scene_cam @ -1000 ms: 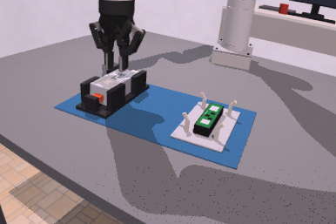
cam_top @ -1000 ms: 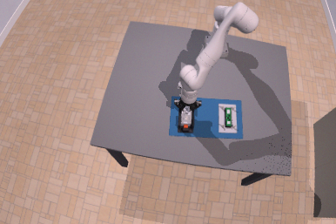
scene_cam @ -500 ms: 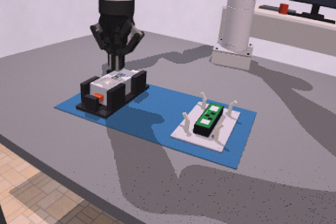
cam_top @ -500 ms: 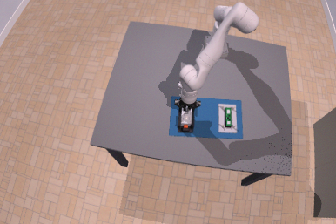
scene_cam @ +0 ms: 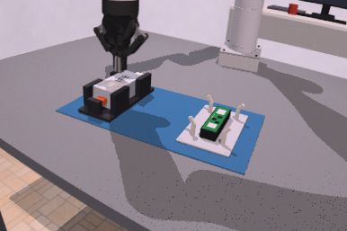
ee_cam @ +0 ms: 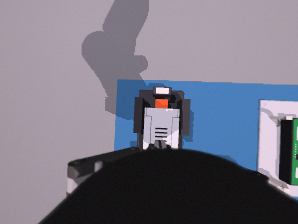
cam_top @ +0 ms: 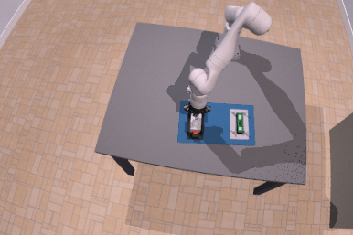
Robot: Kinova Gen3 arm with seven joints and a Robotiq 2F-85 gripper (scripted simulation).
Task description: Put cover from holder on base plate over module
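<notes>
Now: hand 1 cm short of the light grey cover and 6 cm above it.
</notes>
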